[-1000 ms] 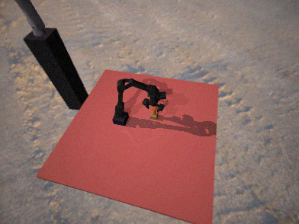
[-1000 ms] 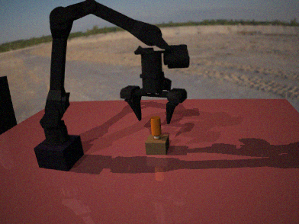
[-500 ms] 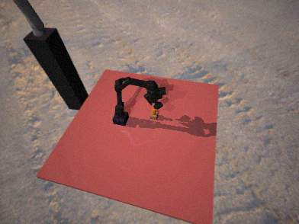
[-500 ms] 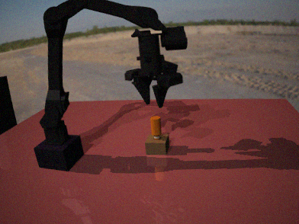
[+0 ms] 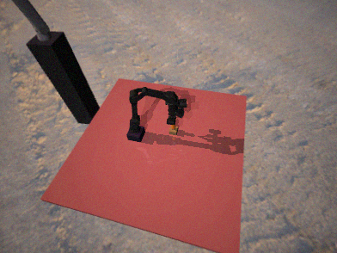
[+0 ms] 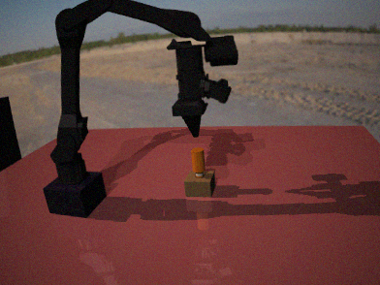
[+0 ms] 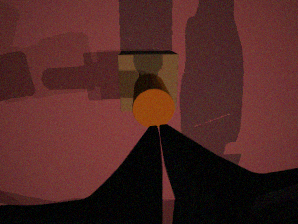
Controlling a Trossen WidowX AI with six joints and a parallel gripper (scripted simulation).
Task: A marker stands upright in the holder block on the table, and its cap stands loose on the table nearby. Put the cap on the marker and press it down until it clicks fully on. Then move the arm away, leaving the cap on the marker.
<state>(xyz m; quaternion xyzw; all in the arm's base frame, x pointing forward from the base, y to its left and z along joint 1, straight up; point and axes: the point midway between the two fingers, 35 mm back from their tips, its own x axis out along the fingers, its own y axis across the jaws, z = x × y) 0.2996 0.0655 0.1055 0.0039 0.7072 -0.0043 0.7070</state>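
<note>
The orange cap lies 6 cm below my gripper tip. From my gripper tip the other things lie so: tan holder block: 12 cm below.
</note>
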